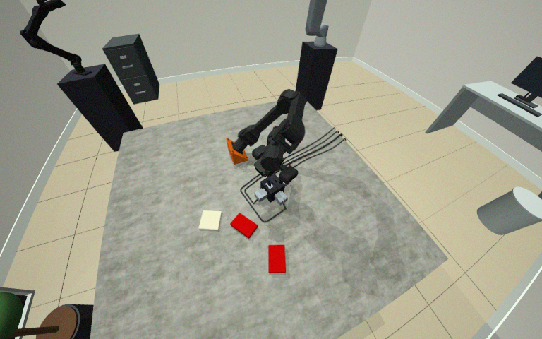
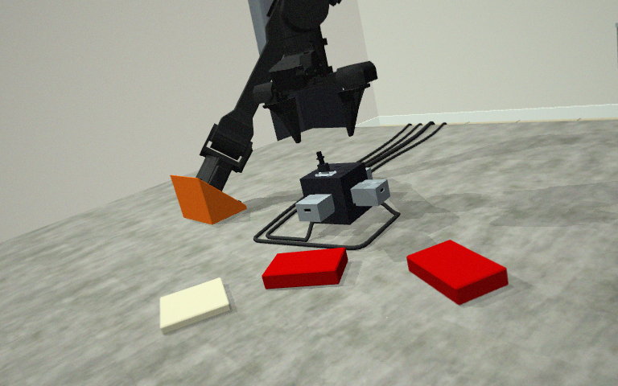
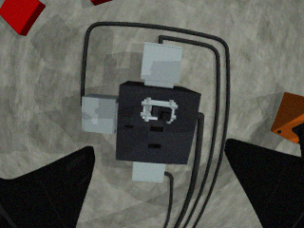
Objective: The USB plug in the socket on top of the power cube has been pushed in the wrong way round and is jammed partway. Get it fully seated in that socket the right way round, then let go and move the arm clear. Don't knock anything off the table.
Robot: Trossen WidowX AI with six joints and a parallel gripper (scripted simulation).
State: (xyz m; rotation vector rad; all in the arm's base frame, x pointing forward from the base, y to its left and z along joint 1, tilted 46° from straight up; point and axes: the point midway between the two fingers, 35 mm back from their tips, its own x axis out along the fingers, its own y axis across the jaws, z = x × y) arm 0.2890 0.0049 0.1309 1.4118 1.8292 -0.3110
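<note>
Now: gripper tip 40 mm above the black USB plug and 20 mm to the left of it. Round my gripper tip: USB socket: 60 mm below, 10 mm to the right; cream block: 280 mm to the right, 120 mm below, 50 mm ahead.
</note>
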